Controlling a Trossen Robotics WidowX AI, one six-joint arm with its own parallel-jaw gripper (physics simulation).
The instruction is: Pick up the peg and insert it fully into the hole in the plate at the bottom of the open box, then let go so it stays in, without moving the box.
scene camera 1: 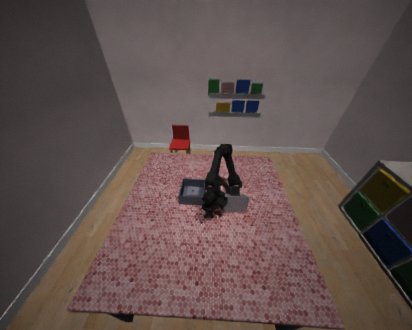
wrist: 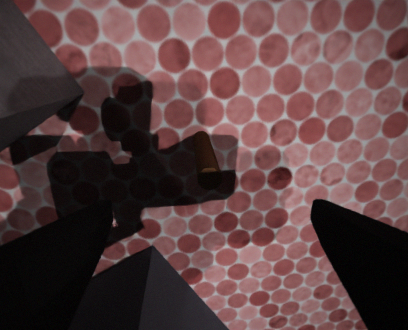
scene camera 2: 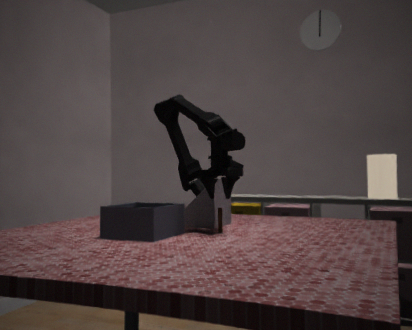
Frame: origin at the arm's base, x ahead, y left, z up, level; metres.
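Seen in the pictures: gripper, fingertip midpoint: (scene camera 1: 212,208) (wrist: 212,209) (scene camera 2: 219,198); arm's base, link origin: (scene camera 1: 235,195) (scene camera 2: 205,195).
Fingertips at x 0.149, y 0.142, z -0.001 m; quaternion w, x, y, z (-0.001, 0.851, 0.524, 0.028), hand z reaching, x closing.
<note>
Pixels of each thing's middle, then the offset from my fingertips to it. "*": a spot on its surface instead. Level surfaces: height alone.
- brown peg, body centre: (wrist: 204,154) (scene camera 2: 220,220) dx +0.001, dy +0.001, dz -0.072 m
- open dark grey box, body centre: (scene camera 2: 144,220) (scene camera 1: 192,191) dx +0.181, dy -0.177, dz -0.063 m
- small dark hole, surface spot: (scene camera 1: 193,190) * dx +0.177, dy -0.185, dz -0.059 m
- table, surface height: dz -0.112 m
The brown peg (scene camera 2: 220,220) (wrist: 206,152) stands upright on the table, beside the grey block. In scene camera 1 I cannot make it out clearly near the arm. My gripper (scene camera 1: 209,217) (scene camera 2: 216,196) (wrist: 212,209) is open and empty, pointing down above the table. In the wrist view the peg shows a little beyond the line between the fingertips, within the gap's width. The open dark grey box (scene camera 1: 189,201) (scene camera 2: 125,222) (wrist: 172,300) stands to the left of the gripper in both scene views. Its bottom plate (scene camera 1: 198,189) shows a small dark hole (scene camera 1: 193,190) near its middle.
A grey angular block (scene camera 1: 238,203) (scene camera 2: 200,212) (wrist: 30,65) stands close to the peg and gripper, right of the box. The table (scene camera 1: 200,270) (scene camera 2: 280,270) has a pink dotted top. A red chair (scene camera 1: 180,144) stands beyond its far edge.
</note>
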